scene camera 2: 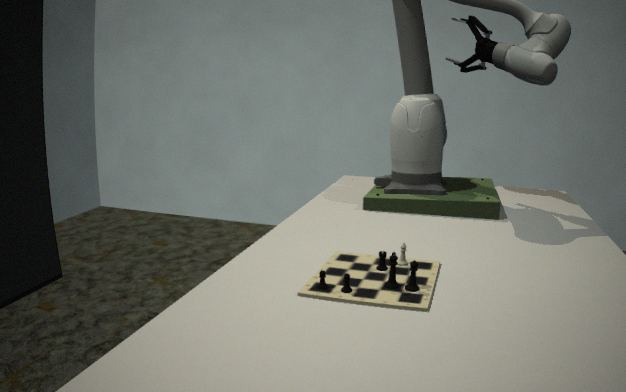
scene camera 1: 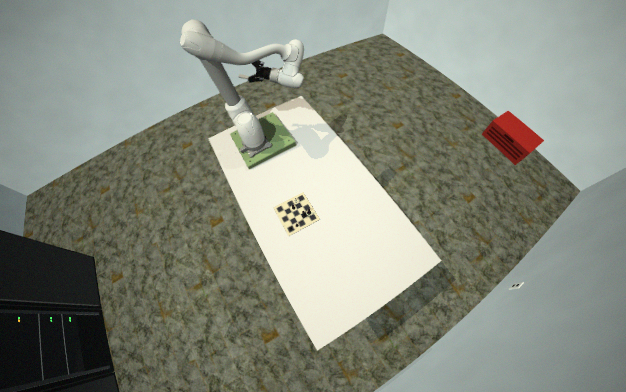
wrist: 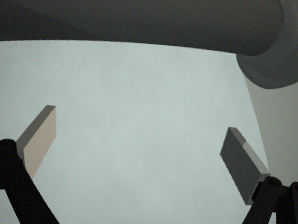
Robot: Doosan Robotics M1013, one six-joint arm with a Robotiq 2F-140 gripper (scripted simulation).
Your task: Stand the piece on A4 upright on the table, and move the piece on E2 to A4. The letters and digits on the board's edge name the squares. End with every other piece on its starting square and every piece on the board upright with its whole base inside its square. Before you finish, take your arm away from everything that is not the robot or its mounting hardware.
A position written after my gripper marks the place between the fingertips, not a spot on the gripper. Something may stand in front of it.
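Scene camera 2 gives me my gripper [scene camera 2: 451,39] as well as a chessboard [scene camera 2: 367,283]. In scene camera 1 I find the chessboard again [scene camera 1: 288,217]. As for the wrist view, my gripper is visible there [wrist: 142,132], while the chessboard is out of frame in the wrist view.
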